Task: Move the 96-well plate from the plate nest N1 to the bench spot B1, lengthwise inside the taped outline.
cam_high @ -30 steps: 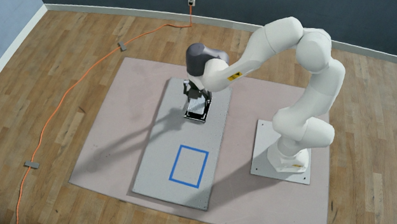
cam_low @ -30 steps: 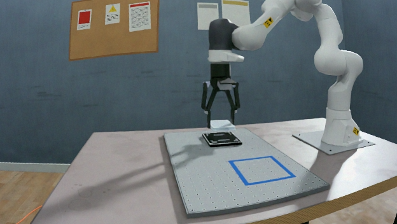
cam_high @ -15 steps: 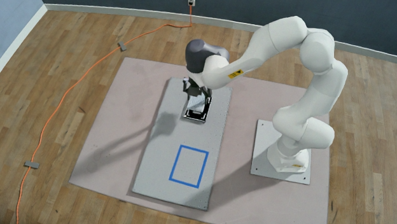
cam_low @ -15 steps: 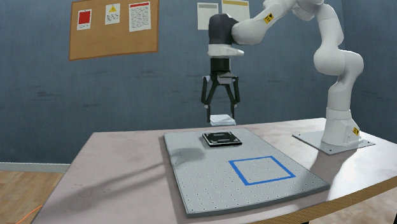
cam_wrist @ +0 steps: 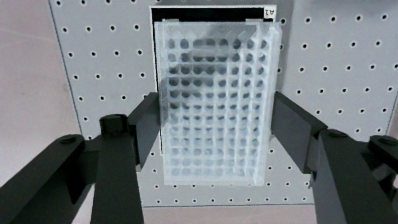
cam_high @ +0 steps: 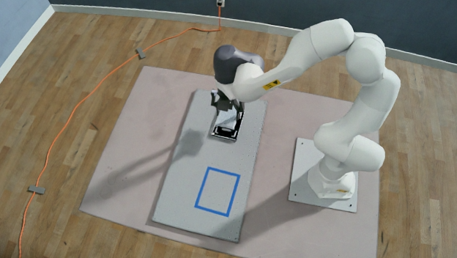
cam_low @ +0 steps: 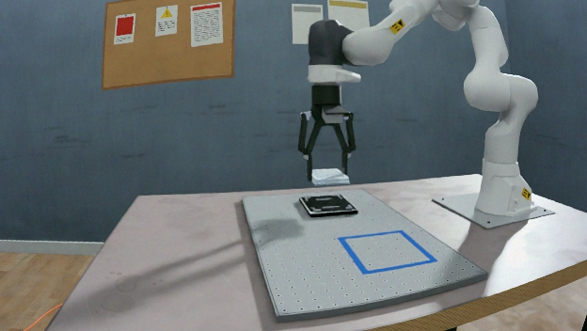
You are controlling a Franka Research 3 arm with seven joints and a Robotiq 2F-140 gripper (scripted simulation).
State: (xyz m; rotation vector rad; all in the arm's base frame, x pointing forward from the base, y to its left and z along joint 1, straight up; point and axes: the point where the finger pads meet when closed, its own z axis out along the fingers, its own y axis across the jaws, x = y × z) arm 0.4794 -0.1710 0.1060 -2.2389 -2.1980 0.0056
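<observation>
My gripper is now 10 cm above the black plate nest N1. Also, from my hand: 96-well plate: 2 cm below.
</observation>
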